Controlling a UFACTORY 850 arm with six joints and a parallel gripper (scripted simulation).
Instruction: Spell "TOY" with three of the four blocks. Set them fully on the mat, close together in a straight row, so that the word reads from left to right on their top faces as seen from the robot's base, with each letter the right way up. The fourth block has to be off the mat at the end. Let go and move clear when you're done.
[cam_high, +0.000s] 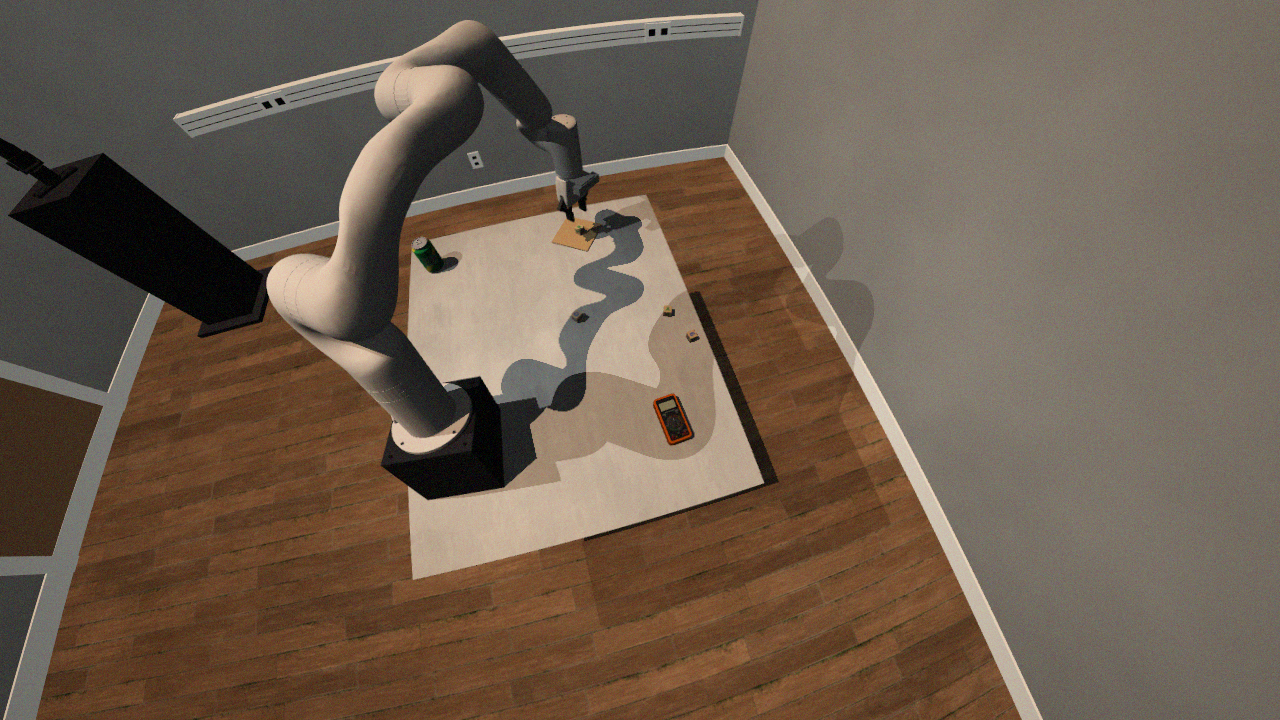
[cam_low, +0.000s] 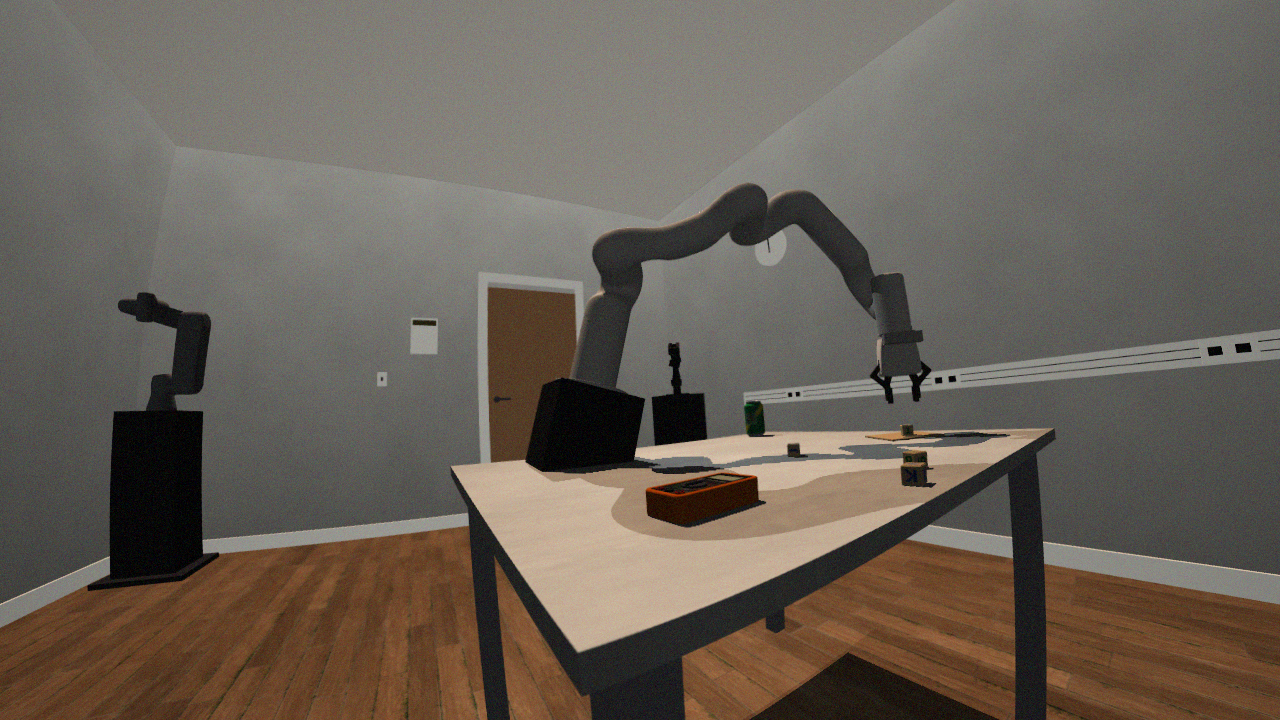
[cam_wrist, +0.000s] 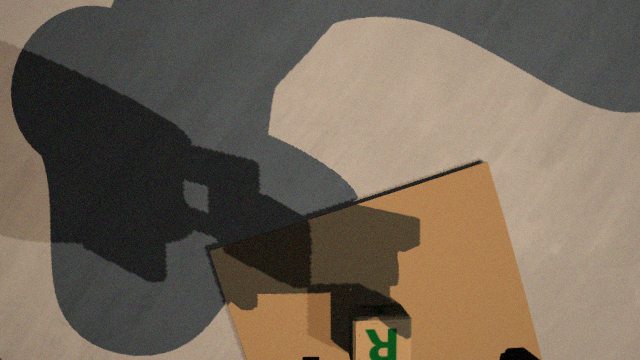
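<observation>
My hand is 9 cm above the block. The rest, counted from my hand: orange multimeter (12 cm ahead, 75 cm to the right, 9 cm below); green soda can (53 cm behind, 1 cm to the right, 4 cm below); tan square mat (1 cm behind, 10 cm below).
</observation>
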